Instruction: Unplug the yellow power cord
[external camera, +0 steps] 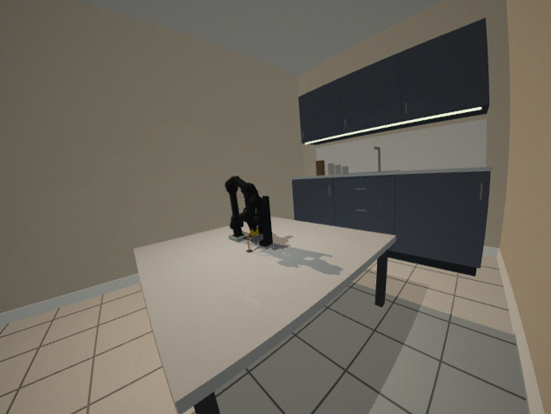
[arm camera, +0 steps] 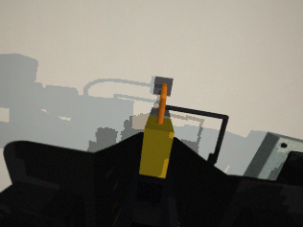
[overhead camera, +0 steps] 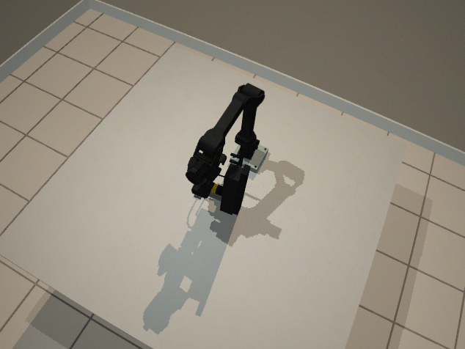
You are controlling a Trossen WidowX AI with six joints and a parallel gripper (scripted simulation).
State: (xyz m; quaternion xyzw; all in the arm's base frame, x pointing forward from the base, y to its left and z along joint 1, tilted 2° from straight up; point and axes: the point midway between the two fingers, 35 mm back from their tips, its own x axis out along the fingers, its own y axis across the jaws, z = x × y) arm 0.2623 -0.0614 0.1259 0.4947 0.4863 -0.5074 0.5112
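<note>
Now: gripper tip 30 mm to the right of the yellow plug.
</note>
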